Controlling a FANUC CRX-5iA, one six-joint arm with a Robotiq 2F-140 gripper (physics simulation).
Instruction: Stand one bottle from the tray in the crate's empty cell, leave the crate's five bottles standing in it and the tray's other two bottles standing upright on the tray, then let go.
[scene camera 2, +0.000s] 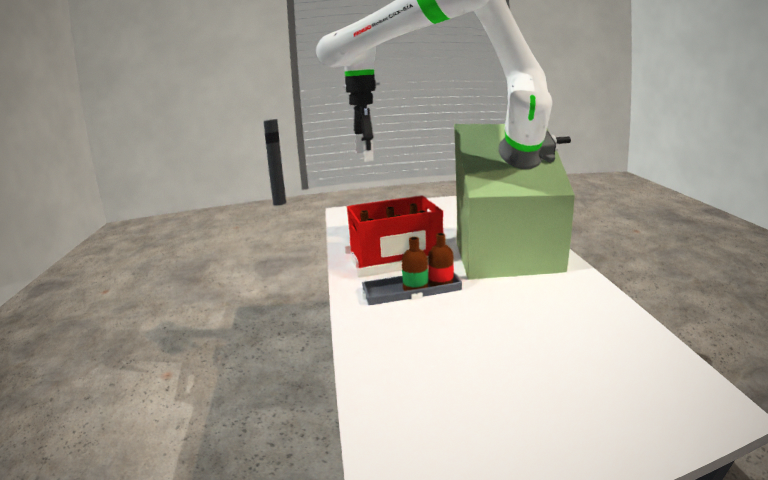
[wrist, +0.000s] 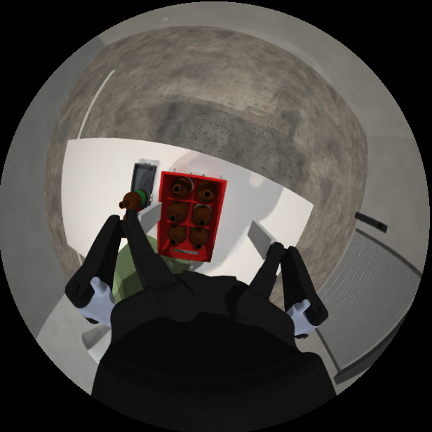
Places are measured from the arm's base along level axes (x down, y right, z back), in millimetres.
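Pixels of known places: gripper, fingertip midpoint: (scene camera 2: 364, 156); arm's base, origin of the base link: (scene camera 2: 520, 153).
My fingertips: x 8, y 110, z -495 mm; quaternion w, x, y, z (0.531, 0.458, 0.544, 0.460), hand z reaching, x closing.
Ahead of a thing's pixels: the offset from my fingertips to its top centre. "spot": to the spot under its first point. Level surfaces: height alone.
The red crate {dy -28, dx +174, dz +81 mm} (scene camera 2: 367, 247) (wrist: 218, 217) stands on the table. In the wrist view a brown bottle shows in every cell, including the bottle (wrist: 206, 191) in the upper right corner cell; all look upright. In the scene view, necks show above the rim. The dark tray {spot: dy -266, dx +344, dz +25 mm} (scene camera 2: 385, 290) (wrist: 144, 175) lies beside the crate. A green-labelled bottle {dy -268, dx +189, dz +113 mm} (scene camera 2: 414, 270) (wrist: 134, 200) and a red-labelled bottle {dy -255, dx +189, dz +191 mm} (scene camera 2: 441, 264) stand upright on it; the latter is mostly hidden behind a finger in the wrist view. My gripper (scene camera 2: 364, 150) (wrist: 206, 219) is wide open and empty, well above the crate.
A green block (scene camera 2: 516, 234) (wrist: 125, 270) carries the arm's base beside the crate and tray. The white table {dx +350 mm} (scene camera 2: 481, 362) (wrist: 95, 185) has its edge close to the crate's outer side. A dark post (scene camera 2: 274, 164) (wrist: 371, 222) appears beyond the table.
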